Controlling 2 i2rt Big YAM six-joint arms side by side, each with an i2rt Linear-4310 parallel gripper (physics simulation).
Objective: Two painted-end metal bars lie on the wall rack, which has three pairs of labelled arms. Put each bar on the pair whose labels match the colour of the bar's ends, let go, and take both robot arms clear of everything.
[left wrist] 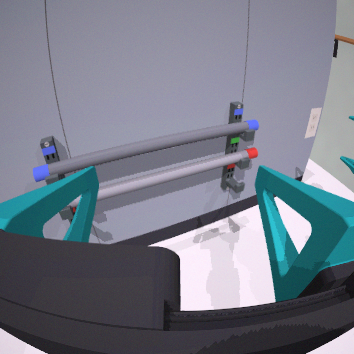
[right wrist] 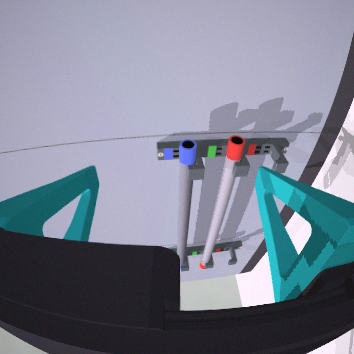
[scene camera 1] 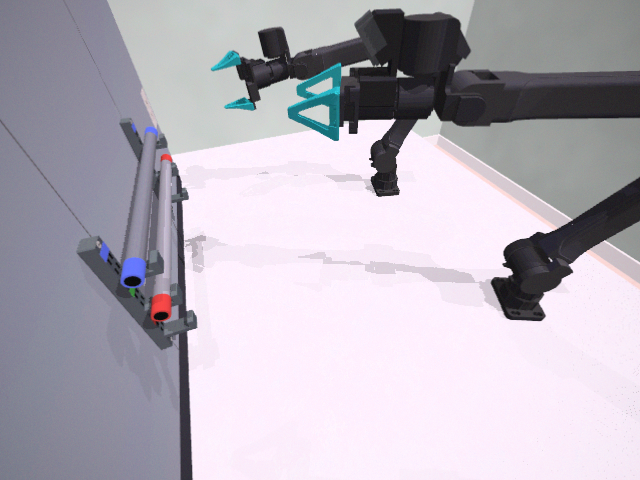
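Note:
The blue-ended bar lies across the top arms of the wall rack, just below the blue labels. The red-ended bar lies on the middle arms, below the green labels. The bottom arms, by the red labels, hold no bar. My left gripper is open and empty, out from the wall and apart from the bars. My right gripper is open and empty, near the far end of the rack and apart from it.
The wall stands behind the rack. A wall outlet is beyond the rack's right end in the left wrist view. My left arm's base and my right arm's base stand on the pale floor.

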